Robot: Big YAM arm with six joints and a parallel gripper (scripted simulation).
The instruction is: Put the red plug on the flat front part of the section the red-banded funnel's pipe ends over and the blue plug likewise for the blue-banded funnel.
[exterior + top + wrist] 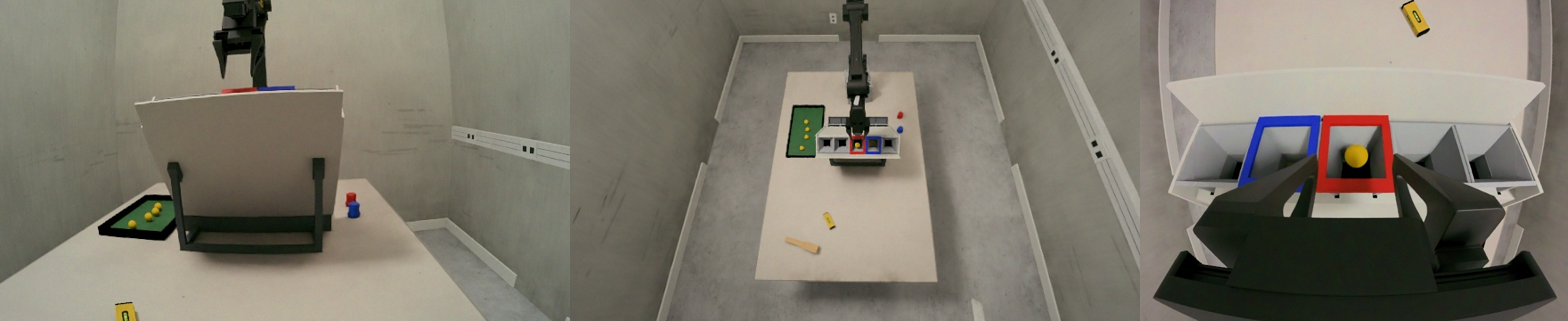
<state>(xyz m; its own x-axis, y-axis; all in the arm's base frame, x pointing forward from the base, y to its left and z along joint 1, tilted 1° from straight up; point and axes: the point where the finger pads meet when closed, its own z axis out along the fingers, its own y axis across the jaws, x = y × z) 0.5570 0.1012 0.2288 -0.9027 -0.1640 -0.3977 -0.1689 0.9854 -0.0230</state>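
My gripper is now 6 cm above the red band. Also, from my hand: blue band 7 cm to the left, 6 cm below, 1 cm behind; then blue plug 36 cm below, 31 cm behind, 22 cm to the left; then cover 17 cm below, 14 cm behind, 3 cm to the right.
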